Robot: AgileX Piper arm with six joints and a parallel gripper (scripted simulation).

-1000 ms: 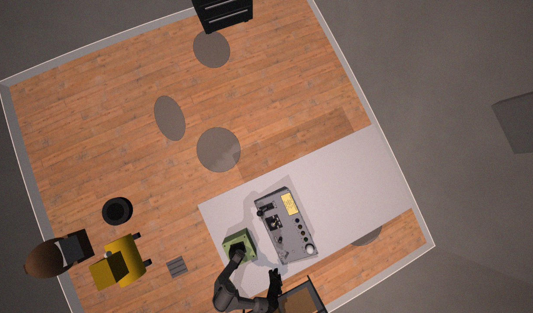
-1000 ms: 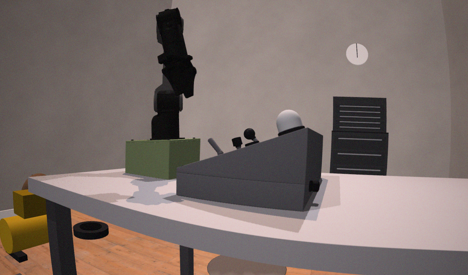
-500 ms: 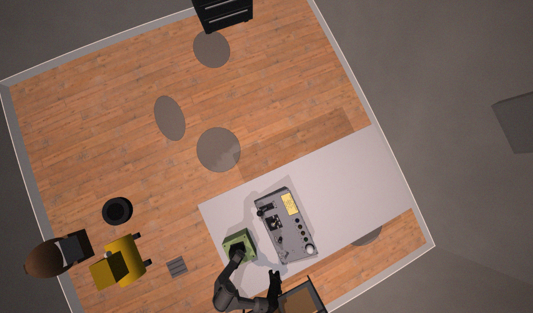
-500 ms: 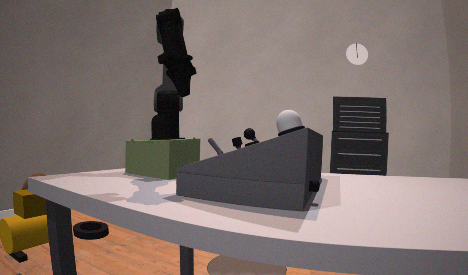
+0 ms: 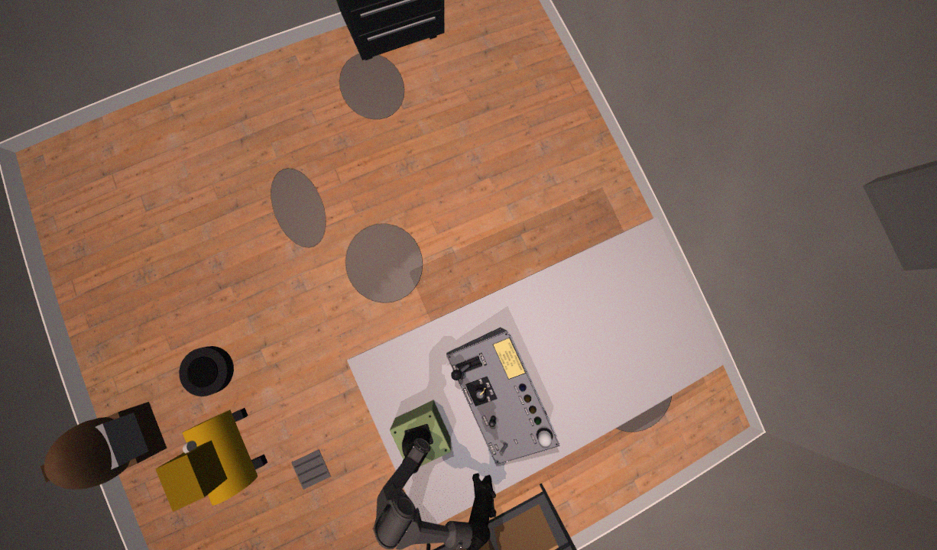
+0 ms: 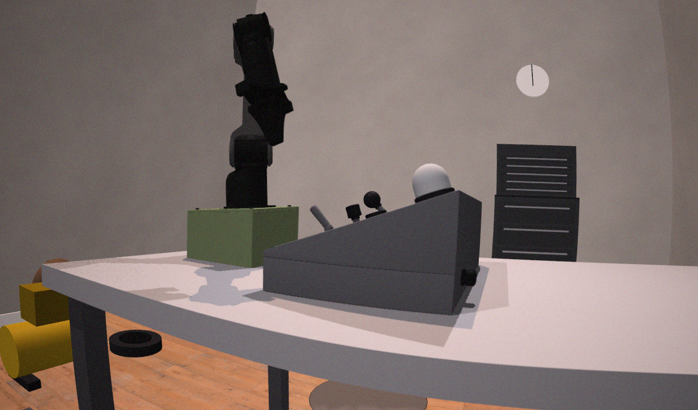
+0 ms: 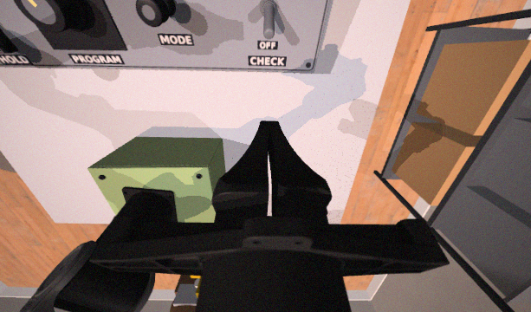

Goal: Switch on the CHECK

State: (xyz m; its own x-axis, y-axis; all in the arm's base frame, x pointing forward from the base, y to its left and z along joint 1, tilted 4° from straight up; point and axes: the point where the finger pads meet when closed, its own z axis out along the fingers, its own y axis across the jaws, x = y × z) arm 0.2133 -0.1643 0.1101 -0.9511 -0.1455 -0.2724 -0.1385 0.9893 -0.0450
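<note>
My gripper is now 90 mm short of the check toggle, 10 mm to the right of it and 130 mm above it. The rest, counted from my hand: program dial (70 mm ahead, 260 mm to the left, 120 mm below); then grey console (100 mm ahead, 200 mm to the left, 140 mm below); then mode knob (80 mm ahead, 130 mm to the left, 120 mm below).
</note>
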